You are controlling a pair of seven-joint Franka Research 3 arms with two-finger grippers.
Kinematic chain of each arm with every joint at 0, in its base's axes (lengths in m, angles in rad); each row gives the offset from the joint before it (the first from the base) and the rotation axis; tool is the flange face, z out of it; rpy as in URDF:
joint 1: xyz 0 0 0.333 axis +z
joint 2: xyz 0 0 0 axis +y
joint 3: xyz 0 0 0.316 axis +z
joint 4: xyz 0.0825 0 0 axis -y
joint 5: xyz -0.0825 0 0.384 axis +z
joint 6: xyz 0 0 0 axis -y
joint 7: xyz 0.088 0 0 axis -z
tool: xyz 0 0 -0.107 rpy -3.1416 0 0
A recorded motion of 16 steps. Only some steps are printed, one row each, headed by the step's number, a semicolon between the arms.
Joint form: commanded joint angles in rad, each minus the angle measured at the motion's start. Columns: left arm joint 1, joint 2, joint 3, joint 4, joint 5, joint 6, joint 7; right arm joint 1, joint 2, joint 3, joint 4, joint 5, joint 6, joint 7.
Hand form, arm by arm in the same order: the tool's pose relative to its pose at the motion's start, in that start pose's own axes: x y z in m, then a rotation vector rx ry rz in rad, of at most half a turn. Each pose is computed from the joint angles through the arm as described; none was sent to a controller.
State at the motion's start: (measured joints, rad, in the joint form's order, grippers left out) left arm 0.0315 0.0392 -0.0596 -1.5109 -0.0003 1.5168 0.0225; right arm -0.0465 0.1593 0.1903 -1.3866 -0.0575 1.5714 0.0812
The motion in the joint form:
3: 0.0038 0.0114 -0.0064 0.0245 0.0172 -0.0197 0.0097; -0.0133 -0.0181 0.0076 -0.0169 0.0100 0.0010 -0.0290
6: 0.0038 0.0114 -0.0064 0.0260 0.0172 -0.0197 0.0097; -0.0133 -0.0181 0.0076 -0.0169 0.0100 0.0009 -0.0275
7: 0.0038 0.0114 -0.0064 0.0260 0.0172 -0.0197 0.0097; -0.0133 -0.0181 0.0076 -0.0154 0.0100 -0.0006 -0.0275
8: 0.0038 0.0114 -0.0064 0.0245 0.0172 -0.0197 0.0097; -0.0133 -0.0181 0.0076 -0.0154 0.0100 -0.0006 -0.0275
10: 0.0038 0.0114 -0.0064 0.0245 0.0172 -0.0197 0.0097; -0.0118 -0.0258 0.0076 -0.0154 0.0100 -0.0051 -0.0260
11: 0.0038 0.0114 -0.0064 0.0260 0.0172 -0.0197 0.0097; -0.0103 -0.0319 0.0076 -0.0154 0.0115 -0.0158 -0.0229
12: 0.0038 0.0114 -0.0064 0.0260 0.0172 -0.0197 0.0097; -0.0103 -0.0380 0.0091 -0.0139 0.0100 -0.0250 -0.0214
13: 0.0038 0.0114 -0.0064 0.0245 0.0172 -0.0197 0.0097; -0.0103 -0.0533 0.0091 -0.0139 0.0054 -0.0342 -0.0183
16: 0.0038 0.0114 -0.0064 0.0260 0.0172 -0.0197 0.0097; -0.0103 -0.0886 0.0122 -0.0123 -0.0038 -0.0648 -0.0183
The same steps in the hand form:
3: 0.0015 -0.0008 -0.0034 0.0161 -0.0070 0.0111; -0.0051 0.0020 -0.0030 0.0076 0.0015 -0.0237
6: 0.0015 -0.0008 -0.0041 0.0161 -0.0055 0.0111; -0.0051 0.0020 -0.0030 0.0076 0.0014 -0.0222
7: 0.0015 -0.0008 -0.0041 0.0161 -0.0055 0.0111; -0.0053 0.0020 -0.0036 0.0076 0.0014 -0.0222
8: 0.0015 -0.0008 -0.0034 0.0161 -0.0070 0.0111; -0.0053 0.0020 -0.0036 0.0076 0.0014 -0.0222
10: 0.0015 -0.0008 -0.0034 0.0161 -0.0070 0.0111; -0.0079 0.0010 -0.0078 0.0064 0.0045 -0.0220
11: 0.0015 -0.0008 -0.0041 0.0161 -0.0055 0.0111; -0.0108 -0.0001 -0.0105 0.0064 -0.0002 -0.0204
12: 0.0015 -0.0008 -0.0041 0.0161 -0.0055 0.0111; -0.0135 -0.0007 -0.0141 0.0039 -0.0017 -0.0202
13: 0.0015 -0.0008 -0.0034 0.0161 -0.0070 0.0111; -0.0188 -0.0005 -0.0222 -0.0033 0.0047 -0.0166
16: 0.0015 -0.0008 -0.0041 0.0161 -0.0055 0.0111; -0.0326 -0.0016 -0.0408 -0.0185 0.0115 -0.0180

